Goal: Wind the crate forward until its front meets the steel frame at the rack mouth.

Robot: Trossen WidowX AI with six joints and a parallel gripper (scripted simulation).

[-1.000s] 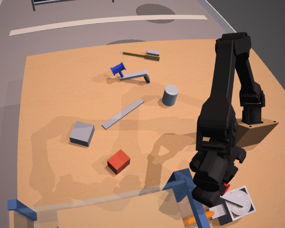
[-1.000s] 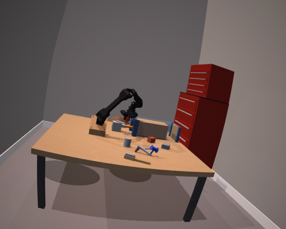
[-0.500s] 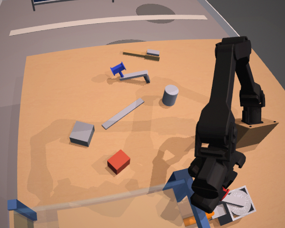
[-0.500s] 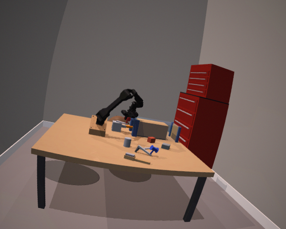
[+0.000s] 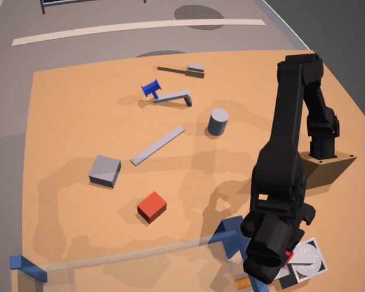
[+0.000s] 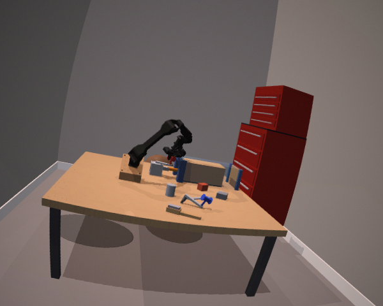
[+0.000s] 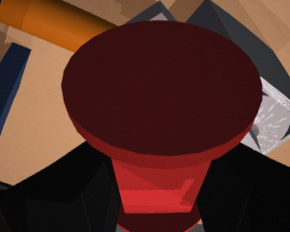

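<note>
The blue steel frame lies 70 mm ahead of my gripper tip, 30 mm to the left of it and 20 mm below it. From my gripper tip the other things lie so: red-gripped winch handle: 30 mm below, 30 mm behind, 10 mm to the right; red knob: 10 mm to the right, 10 mm ahead; grey winch: 100 mm below, 100 mm behind, 10 mm to the right.
</note>
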